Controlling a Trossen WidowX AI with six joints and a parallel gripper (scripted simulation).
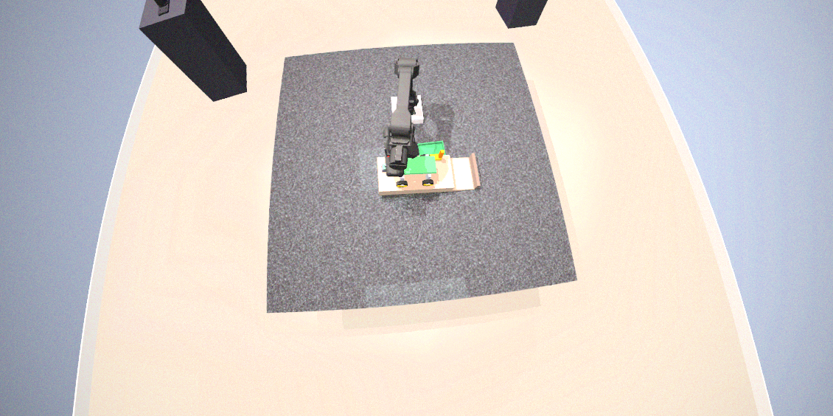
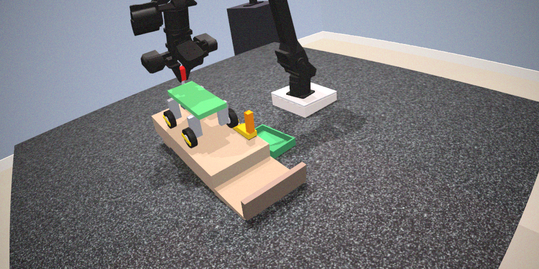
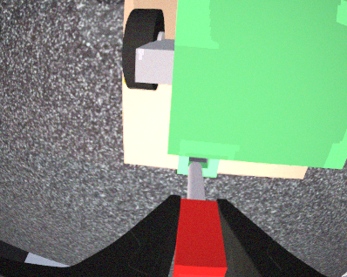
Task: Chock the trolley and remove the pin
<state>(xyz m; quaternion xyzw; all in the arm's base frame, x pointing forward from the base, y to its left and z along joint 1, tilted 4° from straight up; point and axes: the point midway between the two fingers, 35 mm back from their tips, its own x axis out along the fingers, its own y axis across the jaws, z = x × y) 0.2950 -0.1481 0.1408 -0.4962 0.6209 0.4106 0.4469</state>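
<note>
Right now the green tray is 200 mm to the left of my gripper tip, 170 mm below it and 70 mm behind it. Round my gripper tip: green-topped trolley (90 mm to the left, 60 mm below, 40 mm ahead); red-headed stop pin (right at my gripper tip); yellow chock (200 mm to the left, 80 mm below, 10 mm behind).
</note>
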